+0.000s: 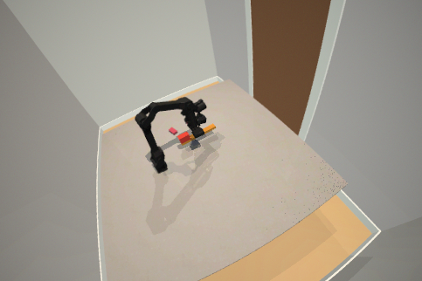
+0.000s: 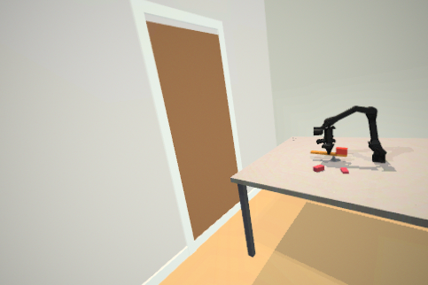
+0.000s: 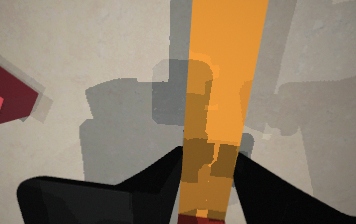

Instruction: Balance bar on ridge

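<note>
Now: gripper tip 30 mm past the ridge and 30 mm above it.
</note>
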